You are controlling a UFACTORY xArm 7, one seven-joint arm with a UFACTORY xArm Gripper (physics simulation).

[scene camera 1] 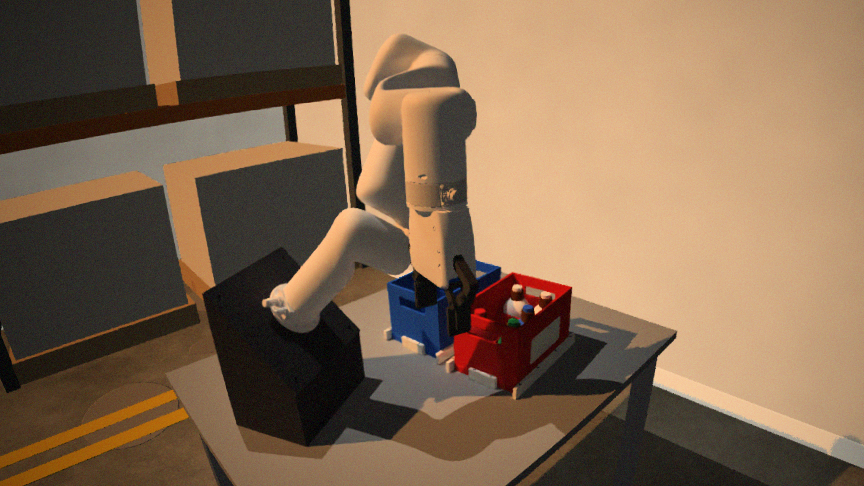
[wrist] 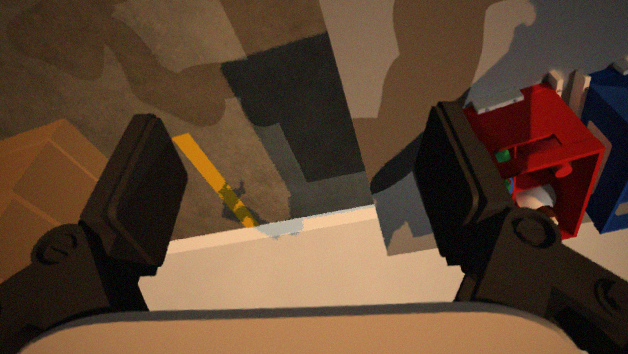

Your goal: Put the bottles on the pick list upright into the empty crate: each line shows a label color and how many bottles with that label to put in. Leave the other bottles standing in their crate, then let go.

my gripper: scene camera 1; wrist
same spot on my gripper: point(wrist: 510, 256) = point(scene camera 1: 416, 274)
